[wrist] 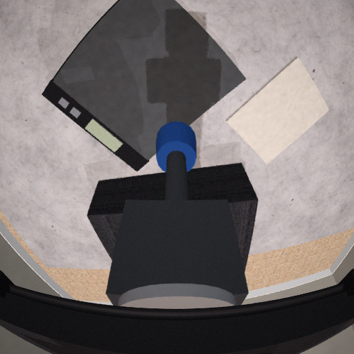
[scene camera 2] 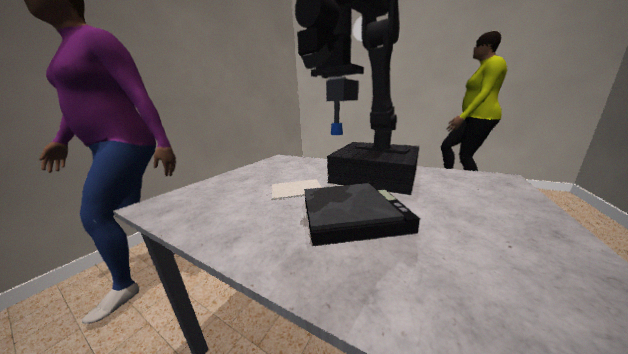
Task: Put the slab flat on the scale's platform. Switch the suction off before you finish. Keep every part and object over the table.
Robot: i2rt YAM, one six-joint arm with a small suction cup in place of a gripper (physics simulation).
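Frame: origin at the arm's base, x ahead, y up, z right, level; metres.
Where they show: hand, tool point: (scene camera 2: pixel 336 134); arm's base, link origin: (scene camera 2: pixel 381 149).
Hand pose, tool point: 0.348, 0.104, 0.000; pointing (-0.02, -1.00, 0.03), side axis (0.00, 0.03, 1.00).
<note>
Each offset is from my tool point to the top centre of the thing, as dx, dy, dz. Level surfaces: height alone.
The slab @(-0.051, -0.202, +0.200) (scene camera 2: pixel 295 189) (wrist: pixel 280 111), thin and cream-coloured, lies flat on the table beside the scale, apart from it in the wrist view. The black scale @(+0.007, -0.163, -0.048) (scene camera 2: pixel 350 205) (wrist: pixel 115 65) has a dark square platform with nothing on it but shadows, and a strip with a pale display and two buttons along one side. My gripper, a blue suction cup (scene camera 2: pixel 336 129) (wrist: pixel 176 146), hangs high above the table with nothing on it. In scene camera 2 it is above the arm's base level, behind the scale; in the wrist view it shows near the scale's corner. Its suction is off.
The black block (scene camera 2: pixel 371 167) (wrist: pixel 172 185) under the arm stands close behind the scale. The table @(dy -0.208) (scene camera 2: pixel 475 250) has its left edge past the slab. A person in purple (scene camera 2: pixel 97 85) stands at the left, and a person in yellow (scene camera 2: pixel 487 90) stands behind at the right.
</note>
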